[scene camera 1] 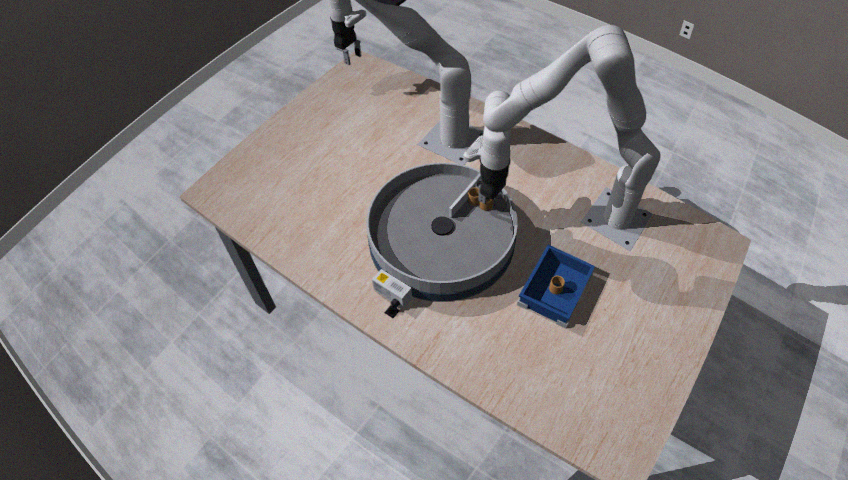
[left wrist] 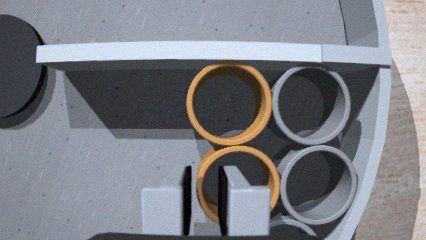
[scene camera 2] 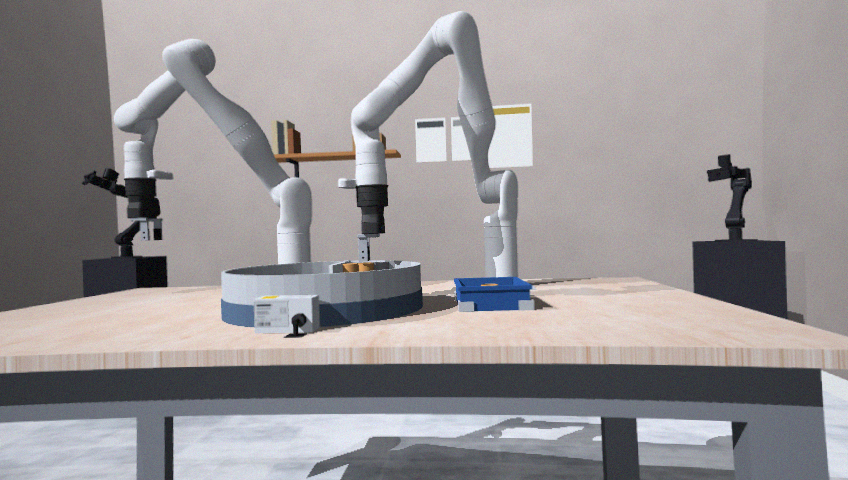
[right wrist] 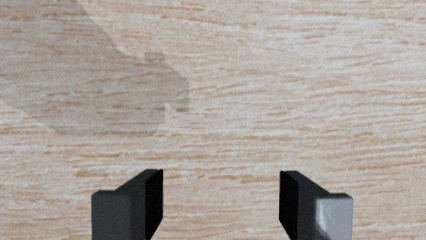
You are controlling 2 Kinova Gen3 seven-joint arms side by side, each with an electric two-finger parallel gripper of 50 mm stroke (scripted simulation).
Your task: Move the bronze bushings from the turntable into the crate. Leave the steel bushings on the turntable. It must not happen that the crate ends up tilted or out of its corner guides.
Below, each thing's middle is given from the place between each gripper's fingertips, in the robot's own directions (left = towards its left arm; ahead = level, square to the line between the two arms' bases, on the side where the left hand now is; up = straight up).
Scene:
I see my left gripper (scene camera 2: 364, 261) 120 mm short of the turntable (scene camera 1: 411, 228), 60 mm to the left of it and 60 mm above it. Also, from my left hand: blue crate (scene camera 1: 576, 272) (290 mm to the left, 90 mm below, 90 mm ahead).
I see my right gripper (scene camera 2: 151, 240) 610 mm to the right of the turntable, 370 mm short of it and 130 mm above it. Round my right hand: blue crate (970 mm to the left, 350 mm ahead, 160 mm below).

